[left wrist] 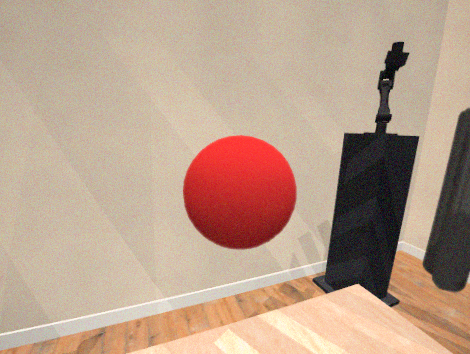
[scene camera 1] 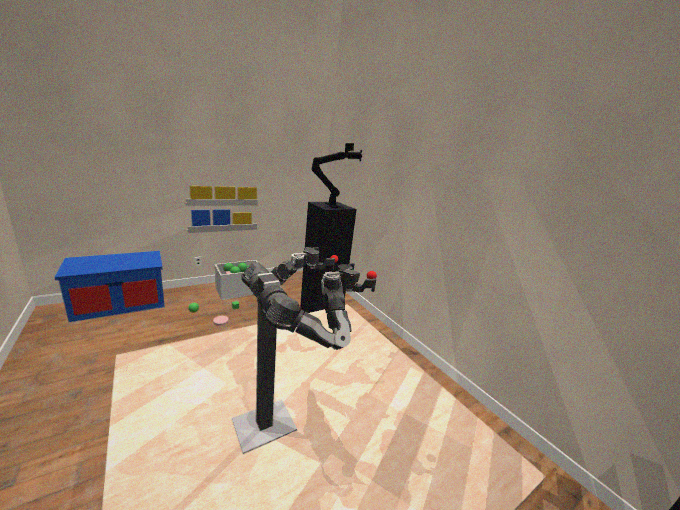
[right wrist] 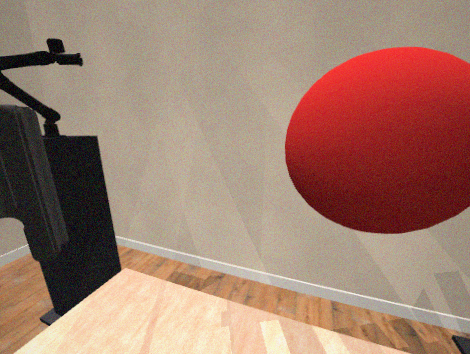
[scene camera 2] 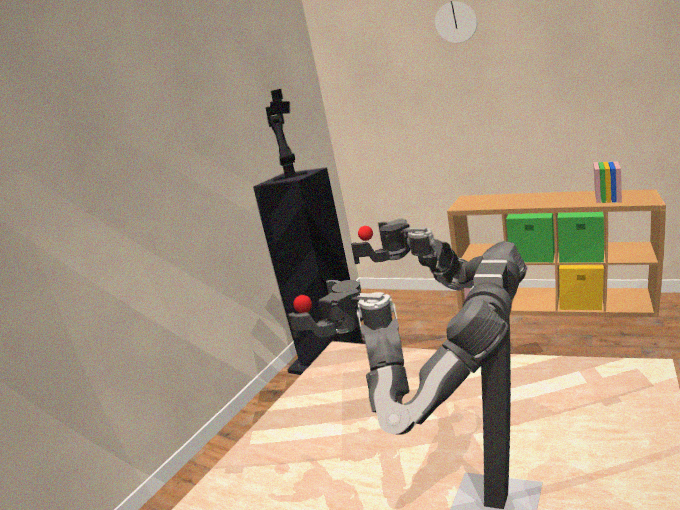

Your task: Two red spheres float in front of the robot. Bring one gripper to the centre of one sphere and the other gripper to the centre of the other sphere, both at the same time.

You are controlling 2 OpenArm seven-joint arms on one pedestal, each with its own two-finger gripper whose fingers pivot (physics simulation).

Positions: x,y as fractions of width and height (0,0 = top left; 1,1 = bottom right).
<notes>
I see my right gripper (scene camera 2: 0.54,0.48), a red sphere (right wrist: 0.79,0.41) and a red sphere (left wrist: 0.51,0.54).
</notes>
